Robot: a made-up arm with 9 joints. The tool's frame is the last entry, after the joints. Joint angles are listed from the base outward. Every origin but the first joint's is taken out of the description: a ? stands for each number. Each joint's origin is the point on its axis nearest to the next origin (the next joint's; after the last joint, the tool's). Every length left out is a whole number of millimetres.
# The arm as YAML. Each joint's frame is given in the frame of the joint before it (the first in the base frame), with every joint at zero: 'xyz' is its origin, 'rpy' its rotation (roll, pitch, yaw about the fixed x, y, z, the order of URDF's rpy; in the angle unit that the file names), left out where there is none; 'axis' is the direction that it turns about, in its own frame. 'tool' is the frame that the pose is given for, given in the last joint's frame.
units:
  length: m
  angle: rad
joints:
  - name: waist
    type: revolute
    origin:
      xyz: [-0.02, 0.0, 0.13]
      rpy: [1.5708, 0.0, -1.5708]
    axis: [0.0, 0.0, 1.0]
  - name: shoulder
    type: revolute
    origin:
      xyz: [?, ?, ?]
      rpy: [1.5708, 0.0, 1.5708]
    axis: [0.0, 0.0, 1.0]
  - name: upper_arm
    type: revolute
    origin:
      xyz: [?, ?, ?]
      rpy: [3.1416, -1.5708, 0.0]
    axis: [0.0, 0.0, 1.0]
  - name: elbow
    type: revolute
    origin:
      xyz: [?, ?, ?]
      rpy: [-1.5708, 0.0, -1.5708]
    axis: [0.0, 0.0, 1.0]
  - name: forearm
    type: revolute
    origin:
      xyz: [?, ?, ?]
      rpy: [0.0, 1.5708, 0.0]
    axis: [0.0, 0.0, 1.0]
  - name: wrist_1
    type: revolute
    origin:
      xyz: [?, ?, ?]
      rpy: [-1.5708, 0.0, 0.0]
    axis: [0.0, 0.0, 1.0]
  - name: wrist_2
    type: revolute
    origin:
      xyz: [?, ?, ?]
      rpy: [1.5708, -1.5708, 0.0]
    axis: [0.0, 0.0, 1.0]
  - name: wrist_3
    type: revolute
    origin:
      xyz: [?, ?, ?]
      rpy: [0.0, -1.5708, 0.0]
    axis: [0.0, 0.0, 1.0]
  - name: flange
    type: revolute
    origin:
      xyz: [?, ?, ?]
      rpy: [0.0, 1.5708, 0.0]
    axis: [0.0, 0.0, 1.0]
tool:
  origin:
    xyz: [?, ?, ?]
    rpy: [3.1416, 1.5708, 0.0]
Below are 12 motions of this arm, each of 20 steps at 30 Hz.
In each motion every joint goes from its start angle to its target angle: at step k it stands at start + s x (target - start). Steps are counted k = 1, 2, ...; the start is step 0. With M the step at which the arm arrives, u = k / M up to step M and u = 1 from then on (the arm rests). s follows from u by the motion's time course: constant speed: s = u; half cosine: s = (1 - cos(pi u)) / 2; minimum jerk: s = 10 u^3 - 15 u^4 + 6 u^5.
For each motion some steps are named. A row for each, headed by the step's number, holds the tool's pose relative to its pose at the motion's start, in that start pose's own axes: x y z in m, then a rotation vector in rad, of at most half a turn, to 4 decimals.
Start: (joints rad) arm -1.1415 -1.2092 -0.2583 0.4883 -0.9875 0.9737 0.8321 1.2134 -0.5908
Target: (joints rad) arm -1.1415 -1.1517 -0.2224 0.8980 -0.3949 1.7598 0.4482 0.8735 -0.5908
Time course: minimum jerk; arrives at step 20
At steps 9, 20:
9: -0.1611 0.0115 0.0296 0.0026 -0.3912 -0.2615
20: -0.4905 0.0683 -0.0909 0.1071 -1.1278 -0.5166

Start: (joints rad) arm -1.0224 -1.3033 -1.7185 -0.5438 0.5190 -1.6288 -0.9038 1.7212 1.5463
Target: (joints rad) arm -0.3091 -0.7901 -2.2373 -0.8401 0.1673 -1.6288 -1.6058 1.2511 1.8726
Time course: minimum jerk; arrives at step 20
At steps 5, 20:
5: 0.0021 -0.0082 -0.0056 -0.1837 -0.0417 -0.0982
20: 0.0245 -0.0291 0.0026 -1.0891 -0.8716 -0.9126

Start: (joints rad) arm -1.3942 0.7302 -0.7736 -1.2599 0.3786 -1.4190 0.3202 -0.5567 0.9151
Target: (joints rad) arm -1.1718 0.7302 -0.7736 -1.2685 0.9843 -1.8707 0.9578 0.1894 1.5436
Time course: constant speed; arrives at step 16
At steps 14, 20:
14: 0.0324 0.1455 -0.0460 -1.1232 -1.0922 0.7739
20: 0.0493 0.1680 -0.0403 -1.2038 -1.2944 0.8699

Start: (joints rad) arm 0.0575 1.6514 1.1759 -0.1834 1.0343 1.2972 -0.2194 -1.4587 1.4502
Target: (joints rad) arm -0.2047 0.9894 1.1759 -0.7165 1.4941 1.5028 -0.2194 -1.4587 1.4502
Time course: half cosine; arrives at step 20
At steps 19, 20:
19: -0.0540 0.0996 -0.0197 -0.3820 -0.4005 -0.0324
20: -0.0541 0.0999 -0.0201 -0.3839 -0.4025 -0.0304

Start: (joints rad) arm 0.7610 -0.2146 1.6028 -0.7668 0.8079 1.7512 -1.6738 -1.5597 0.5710
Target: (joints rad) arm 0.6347 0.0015 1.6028 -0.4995 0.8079 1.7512 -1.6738 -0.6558 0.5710
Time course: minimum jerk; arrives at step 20
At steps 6, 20:
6: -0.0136 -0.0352 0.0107 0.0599 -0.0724 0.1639
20: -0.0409 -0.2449 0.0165 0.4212 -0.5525 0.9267

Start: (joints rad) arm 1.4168 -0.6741 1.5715 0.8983 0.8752 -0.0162 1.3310 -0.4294 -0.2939
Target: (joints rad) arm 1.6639 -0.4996 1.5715 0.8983 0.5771 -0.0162 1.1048 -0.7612 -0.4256
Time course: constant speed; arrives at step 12
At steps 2, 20:
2: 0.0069 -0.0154 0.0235 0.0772 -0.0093 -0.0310
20: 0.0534 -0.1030 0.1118 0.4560 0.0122 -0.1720

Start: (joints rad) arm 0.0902 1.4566 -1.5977 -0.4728 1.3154 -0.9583 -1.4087 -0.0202 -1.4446
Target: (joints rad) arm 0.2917 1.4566 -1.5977 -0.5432 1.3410 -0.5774 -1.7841 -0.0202 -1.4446
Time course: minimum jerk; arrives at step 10
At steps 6, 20:
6: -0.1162 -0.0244 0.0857 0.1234 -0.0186 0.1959
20: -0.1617 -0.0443 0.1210 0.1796 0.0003 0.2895

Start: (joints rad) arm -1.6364 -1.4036 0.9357 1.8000 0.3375 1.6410 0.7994 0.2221 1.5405
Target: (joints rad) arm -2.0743 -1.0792 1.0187 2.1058 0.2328 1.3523 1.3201 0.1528 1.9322
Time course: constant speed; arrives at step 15
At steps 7, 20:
7: 0.0889 0.0653 -0.0020 -0.1348 -0.2584 0.1062
20: 0.1815 0.1355 0.0054 -0.2354 -0.5089 0.1027

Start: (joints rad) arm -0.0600 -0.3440 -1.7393 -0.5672 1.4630 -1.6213 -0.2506 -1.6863 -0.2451
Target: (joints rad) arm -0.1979 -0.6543 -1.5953 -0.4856 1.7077 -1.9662 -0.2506 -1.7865 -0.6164
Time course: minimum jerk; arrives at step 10
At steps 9, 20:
9: -0.0392 0.1985 -0.1107 -0.3205 0.0383 0.0723
20: -0.0394 0.1999 -0.1123 -0.3233 0.0391 0.0727

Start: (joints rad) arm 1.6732 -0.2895 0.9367 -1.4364 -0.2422 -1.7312 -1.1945 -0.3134 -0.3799
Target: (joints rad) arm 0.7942 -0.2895 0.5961 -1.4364 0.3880 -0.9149 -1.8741 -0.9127 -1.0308
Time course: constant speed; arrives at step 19
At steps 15, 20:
15: -0.1990 -0.2370 0.2950 0.5667 -0.5598 -0.5437
20: -0.2934 -0.2530 0.3514 0.6989 -0.7334 -0.5459

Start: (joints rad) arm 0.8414 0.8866 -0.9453 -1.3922 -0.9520 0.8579 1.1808 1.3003 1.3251
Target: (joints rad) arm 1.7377 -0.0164 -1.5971 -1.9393 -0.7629 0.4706 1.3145 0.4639 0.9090
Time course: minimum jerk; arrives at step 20
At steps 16, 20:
16: 0.0660 0.1711 0.1237 0.6572 1.1302 -0.8436
20: 0.0789 0.1671 0.1202 0.6857 1.1596 -0.9290

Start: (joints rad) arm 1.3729 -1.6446 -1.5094 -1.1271 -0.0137 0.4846 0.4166 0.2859 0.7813
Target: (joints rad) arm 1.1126 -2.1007 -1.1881 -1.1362 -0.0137 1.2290 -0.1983 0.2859 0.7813
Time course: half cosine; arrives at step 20
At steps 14, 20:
14: -0.0970 -0.2330 0.0386 -0.0405 0.3535 -0.7256
20: -0.1583 -0.2700 0.0834 -0.0685 0.3543 -0.9639

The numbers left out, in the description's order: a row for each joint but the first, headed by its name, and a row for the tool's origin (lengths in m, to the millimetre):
shoulder: 0.01 0.19 0.0
upper_arm: 0.08 0.06 0.0
elbow: 0.09 -0.07 0.0
forearm: 0.03 0.03 0.0
wrist_1: -0.11 -0.06 0.0
wrist_2: 0.04 0.19 0.0
wrist_3: -0.35 -0.05 0.0
flange: 0.01 0.2 0.0
tool: -0.08 -0.28 0.0

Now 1 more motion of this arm.
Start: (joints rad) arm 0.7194 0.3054 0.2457 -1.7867 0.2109 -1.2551 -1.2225 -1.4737 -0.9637
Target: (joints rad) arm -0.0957 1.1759 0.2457 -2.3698 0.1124 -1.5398 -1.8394 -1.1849 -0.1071
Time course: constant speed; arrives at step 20
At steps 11, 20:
11: 0.1015 0.1127 -0.2348 -0.8236 0.4394 0.2498
20: 0.0633 0.0724 -0.4227 -1.5389 0.7529 0.5287

